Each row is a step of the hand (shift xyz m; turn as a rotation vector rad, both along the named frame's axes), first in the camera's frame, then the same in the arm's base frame.
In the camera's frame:
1: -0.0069 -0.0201 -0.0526 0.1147 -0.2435 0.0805
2: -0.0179 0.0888 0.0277 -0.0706 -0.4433 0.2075
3: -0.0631 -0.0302 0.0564 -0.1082 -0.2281 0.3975
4: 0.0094 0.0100 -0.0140 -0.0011 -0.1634 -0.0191
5: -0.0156 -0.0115 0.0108 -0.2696 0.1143 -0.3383
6: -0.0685 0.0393 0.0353 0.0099 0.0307 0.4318
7: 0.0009 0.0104 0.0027 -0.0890 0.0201 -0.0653
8: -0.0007 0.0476 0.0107 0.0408 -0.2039 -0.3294
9: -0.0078 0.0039 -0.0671 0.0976 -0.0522 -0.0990
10: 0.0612 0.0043 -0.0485 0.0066 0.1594 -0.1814
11: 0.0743 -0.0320 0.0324 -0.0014 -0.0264 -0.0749
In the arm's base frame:
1: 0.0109 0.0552 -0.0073 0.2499 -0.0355 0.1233
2: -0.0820 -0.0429 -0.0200 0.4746 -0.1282 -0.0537
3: 0.0415 -0.0511 -0.0612 0.2969 -0.3532 -0.0942
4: -0.0126 0.0122 0.0088 0.1576 0.0472 0.0034
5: 0.0137 -0.0088 -0.0151 -0.1624 0.3099 -0.2789
6: -0.0304 -0.0425 -0.0690 0.0442 -0.4304 0.0168
7: -0.0098 -0.0045 0.0006 -0.0282 0.0597 -0.0907
8: -0.0450 -0.0188 -0.0019 0.1424 0.3603 0.0409
9: -0.0152 0.0653 -0.0091 0.0311 0.1078 0.0973
10: -0.0146 0.0478 0.0602 -0.1885 0.1510 -0.0014
11: 0.0347 -0.0254 0.0758 0.0131 0.0783 -0.0020

